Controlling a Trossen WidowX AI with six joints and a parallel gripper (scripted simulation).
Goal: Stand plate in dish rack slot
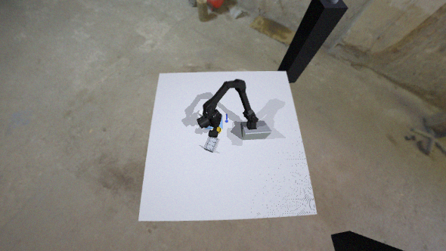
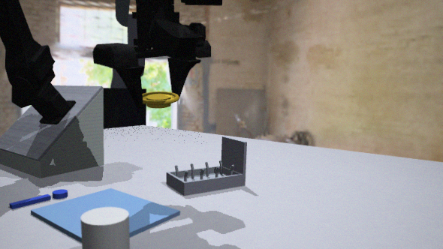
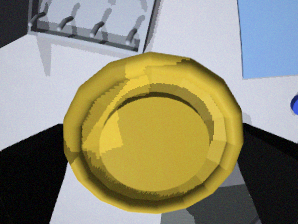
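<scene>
My gripper tip is 120 mm above the grey dish rack, 60 mm to the right of it and 60 mm short of it. From my gripper tip the other things lie so: yellow plate 10 mm above; then white cylinder 210 mm to the right, 120 mm below, 120 mm ahead; then blue spoon 150 mm to the right, 140 mm below, 90 mm behind.
</scene>
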